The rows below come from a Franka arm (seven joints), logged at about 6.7 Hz.
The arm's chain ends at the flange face. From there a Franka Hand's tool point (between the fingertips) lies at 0.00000 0.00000 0.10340 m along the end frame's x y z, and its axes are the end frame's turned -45 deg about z.
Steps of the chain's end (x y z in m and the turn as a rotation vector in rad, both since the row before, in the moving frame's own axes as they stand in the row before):
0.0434, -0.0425, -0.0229, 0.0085, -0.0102, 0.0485
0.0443, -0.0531, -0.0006, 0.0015, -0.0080, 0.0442
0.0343, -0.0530, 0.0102, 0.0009, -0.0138, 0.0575
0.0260, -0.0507, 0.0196, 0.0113, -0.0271, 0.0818
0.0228, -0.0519, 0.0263, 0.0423, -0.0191, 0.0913
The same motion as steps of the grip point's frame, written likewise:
0.0606, -0.0007, -0.0229, 0.0132, -0.0012, 0.0485
0.0684, -0.0069, -0.0006, 0.0067, -0.0046, 0.0442
0.0608, -0.0143, 0.0102, 0.0104, -0.0091, 0.0575
0.0532, -0.0203, 0.0196, 0.0272, -0.0112, 0.0818
0.0547, -0.0250, 0.0262, 0.0434, 0.0164, 0.0913

